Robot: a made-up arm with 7 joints.
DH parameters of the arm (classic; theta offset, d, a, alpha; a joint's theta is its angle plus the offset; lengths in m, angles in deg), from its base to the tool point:
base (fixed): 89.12 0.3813 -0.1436 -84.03
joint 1: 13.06 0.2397 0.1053 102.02
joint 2: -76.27 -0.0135 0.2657 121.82
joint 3: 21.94 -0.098 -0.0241 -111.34
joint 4: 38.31 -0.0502 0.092 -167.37
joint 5: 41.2 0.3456 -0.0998 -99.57
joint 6: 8.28 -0.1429 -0.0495 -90
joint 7: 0 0.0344 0.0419 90
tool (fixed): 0 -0.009 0 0
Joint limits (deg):
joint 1: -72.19..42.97
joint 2: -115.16..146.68
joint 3: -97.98..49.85
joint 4: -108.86..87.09
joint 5: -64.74..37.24
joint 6: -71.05..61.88
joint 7: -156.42..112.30
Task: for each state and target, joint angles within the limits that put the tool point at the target. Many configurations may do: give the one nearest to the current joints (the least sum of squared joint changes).
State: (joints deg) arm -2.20 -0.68 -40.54 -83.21 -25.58 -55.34 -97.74
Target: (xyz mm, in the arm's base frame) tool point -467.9 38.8 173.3
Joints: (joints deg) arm 17.42 33.97 -74.60 -70.48 -39.54 -50.21 -96.52
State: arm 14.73 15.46 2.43 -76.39 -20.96 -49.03 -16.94
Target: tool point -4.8 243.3 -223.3
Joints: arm 29.83 30.08 15.55 -69.14 -10.94 -53.18 -7.68
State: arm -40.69 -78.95 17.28 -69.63 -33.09 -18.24 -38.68
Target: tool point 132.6 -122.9 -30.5
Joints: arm -64.83 -80.11 10.37 -69.20 -30.59 -17.05 -35.51
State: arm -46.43 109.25 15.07 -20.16 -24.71 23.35 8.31
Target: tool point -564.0 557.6 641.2
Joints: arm -29.09 79.45 36.03 -32.25 -10.41 27.73 13.68
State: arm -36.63 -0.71 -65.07 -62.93 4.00 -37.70 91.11
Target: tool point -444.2 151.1 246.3
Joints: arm 4.96 12.83 -97.98 -79.36 -32.47 -46.76 91.43
